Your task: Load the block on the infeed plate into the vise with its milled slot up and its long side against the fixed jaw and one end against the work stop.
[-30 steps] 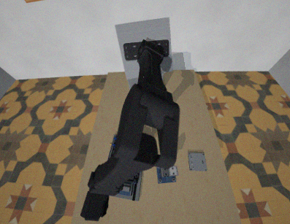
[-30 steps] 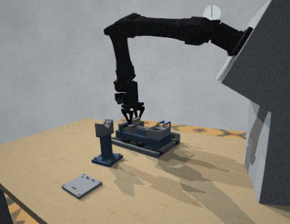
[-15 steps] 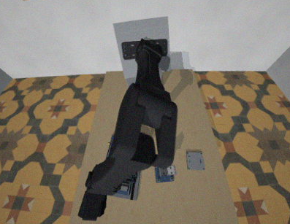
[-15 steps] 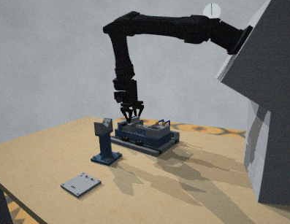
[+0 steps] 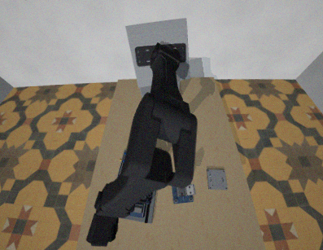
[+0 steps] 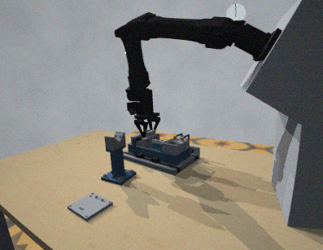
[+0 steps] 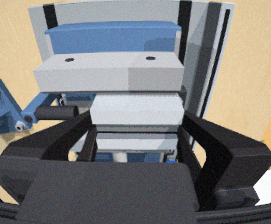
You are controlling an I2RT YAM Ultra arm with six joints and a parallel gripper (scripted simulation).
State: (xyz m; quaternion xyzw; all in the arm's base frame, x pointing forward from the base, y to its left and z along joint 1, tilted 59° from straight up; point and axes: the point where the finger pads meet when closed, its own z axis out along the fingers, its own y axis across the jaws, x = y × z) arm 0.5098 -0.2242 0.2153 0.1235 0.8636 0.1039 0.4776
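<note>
My gripper is now 10 mm below the part. The rest, counted from my hand: fixed jaw (30 mm ahead, 20 mm below, 10 mm to the left); moving jaw (30 mm to the left, 30 mm behind, 20 mm below); work stop (60 mm to the left, 20 mm ahead, 10 mm below).
</note>
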